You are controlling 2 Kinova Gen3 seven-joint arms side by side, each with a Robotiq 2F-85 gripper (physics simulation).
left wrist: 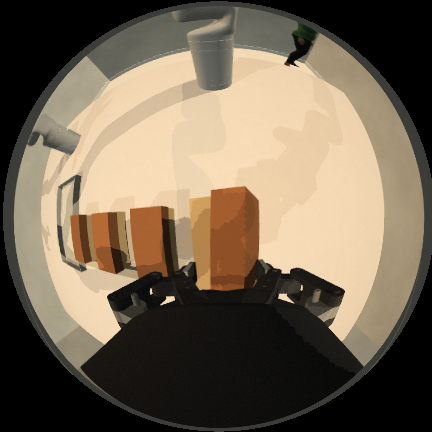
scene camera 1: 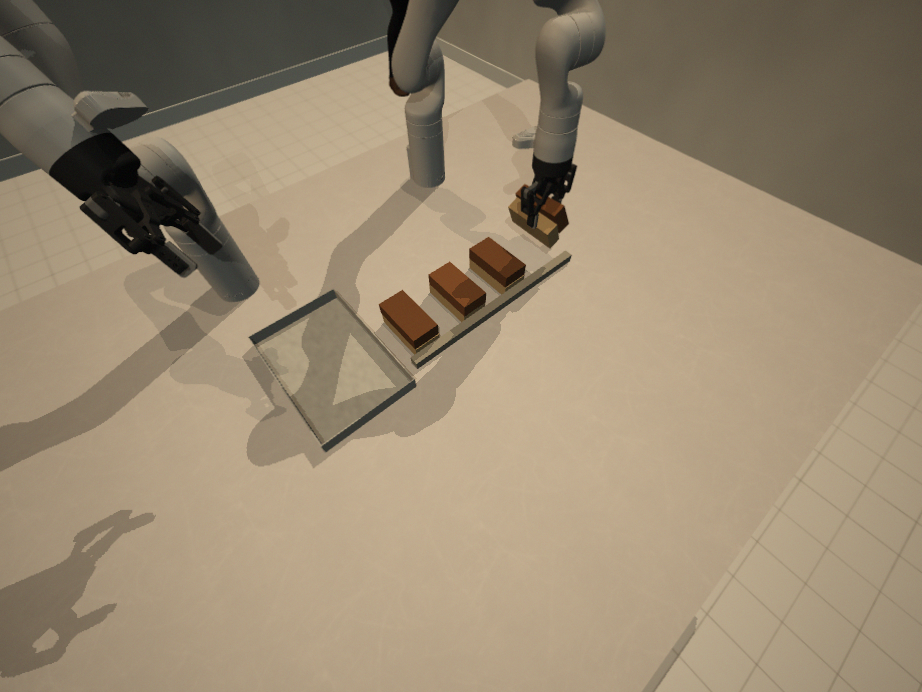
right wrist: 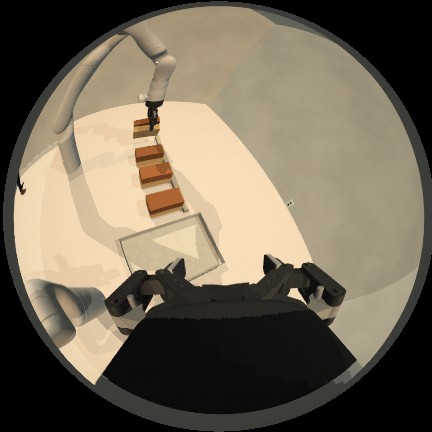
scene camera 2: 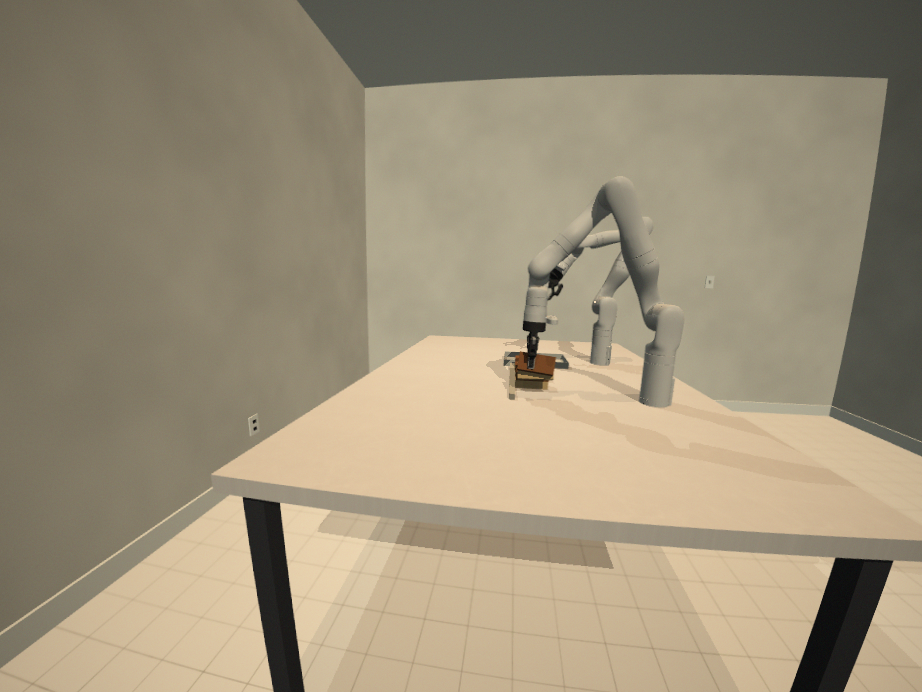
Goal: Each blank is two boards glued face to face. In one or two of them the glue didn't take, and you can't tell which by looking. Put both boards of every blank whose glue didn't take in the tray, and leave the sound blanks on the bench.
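Frame: origin at the left arm's base, x ahead, y left, z up, level; millimetres.
Where they show: left gripper, fingertip midpoint: [left wrist: 226, 269] [scene camera 1: 543, 219] [right wrist: 149, 126] [scene camera 2: 530, 366]; right gripper, fingertip midpoint: [scene camera 1: 206, 260] [right wrist: 223, 265]; left arm's base, origin of the base link: [left wrist: 214, 81] [scene camera 1: 429, 177] [right wrist: 73, 165] [scene camera 2: 653, 402]; right arm's base, origin of the base link: [left wrist: 74, 144] [scene camera 1: 239, 286] [right wrist: 95, 300] [scene camera 2: 599, 363].
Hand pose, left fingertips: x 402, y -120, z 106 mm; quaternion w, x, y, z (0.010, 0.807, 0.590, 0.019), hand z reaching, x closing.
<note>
Each offset is from my left fingertips to the top centre of the thing.
My left gripper [scene camera 1: 548, 208] [scene camera 2: 531, 363] [left wrist: 226, 269] [right wrist: 149, 126] is shut on a blank [scene camera 1: 533, 221] [left wrist: 227, 235] [right wrist: 145, 131], a pale board and a red-brown board face to face. It holds the blank tilted above the bench, past the row's right end in scene camera 1. Whether its boards have shifted is unclear. Three blanks lie red-brown side up: the near-tray one @[dx -124, dy -346, dz -46 mm] [scene camera 1: 408, 316] [right wrist: 165, 201], the middle one @[dx -85, dy -225, dz -46 mm] [scene camera 1: 456, 289] [right wrist: 155, 174] and one @[dx -51, dy -110, dz -46 mm] [scene camera 1: 496, 260] [right wrist: 149, 152] nearest my left gripper. My right gripper [scene camera 1: 198, 254] [right wrist: 223, 265] is open and empty, high beside the tray @[dx -210, dy -498, dz -76 mm] [scene camera 1: 369, 416] [right wrist: 160, 227].
A low pale strip [scene camera 1: 491, 311] [scene camera 2: 511, 381] runs along the ends of the row of blanks. The tray stands at the row's left end in scene camera 1, with no boards in it. Both arm bases stand behind the row and the tray.
</note>
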